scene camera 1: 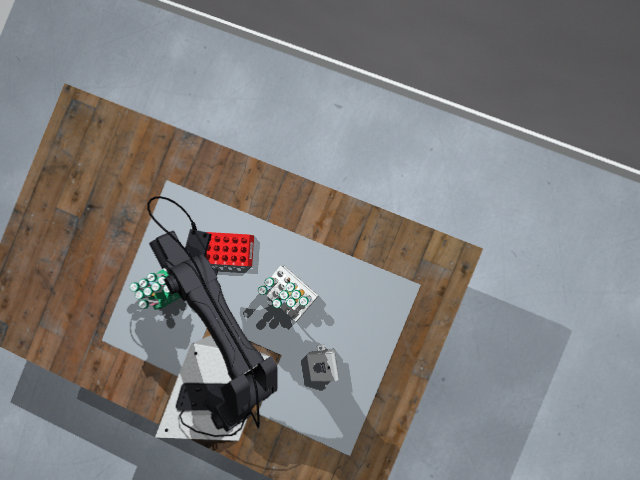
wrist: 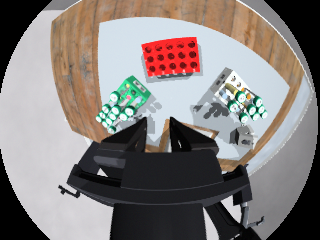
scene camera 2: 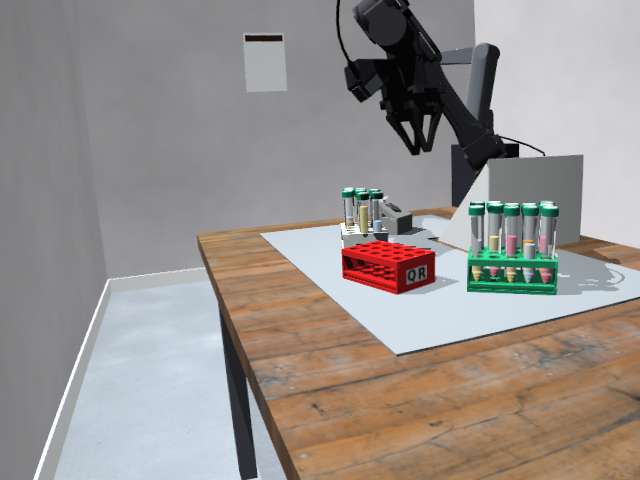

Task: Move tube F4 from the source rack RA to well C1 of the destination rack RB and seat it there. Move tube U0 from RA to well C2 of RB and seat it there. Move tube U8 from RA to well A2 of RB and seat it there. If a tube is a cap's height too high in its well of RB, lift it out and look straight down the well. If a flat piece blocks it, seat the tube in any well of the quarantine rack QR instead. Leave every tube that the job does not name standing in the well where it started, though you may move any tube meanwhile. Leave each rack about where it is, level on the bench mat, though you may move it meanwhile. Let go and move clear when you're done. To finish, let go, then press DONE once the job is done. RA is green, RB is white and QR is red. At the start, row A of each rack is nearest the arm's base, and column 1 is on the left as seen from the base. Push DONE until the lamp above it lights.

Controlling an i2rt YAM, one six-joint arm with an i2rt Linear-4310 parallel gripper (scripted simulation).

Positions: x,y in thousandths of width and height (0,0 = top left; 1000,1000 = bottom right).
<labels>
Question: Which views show the red rack QR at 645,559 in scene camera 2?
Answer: Scene camera 1, the wrist view and scene camera 2: all of them.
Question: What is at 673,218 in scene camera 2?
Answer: My gripper.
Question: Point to a white rack RB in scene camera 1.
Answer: At 443,574
</labels>
